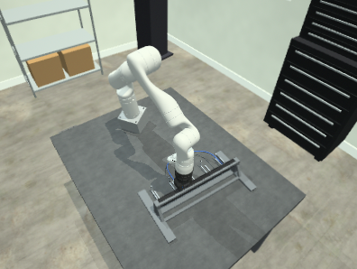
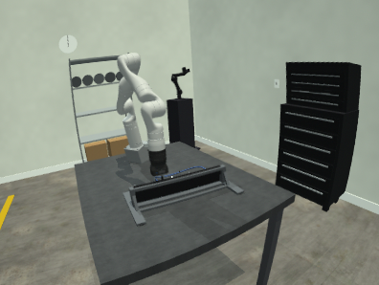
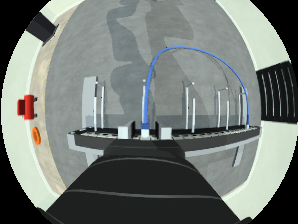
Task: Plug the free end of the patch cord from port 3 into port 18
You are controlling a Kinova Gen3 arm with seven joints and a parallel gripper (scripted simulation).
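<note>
Now: hand 10 mm short of the plug and 10 mm above it.
</note>
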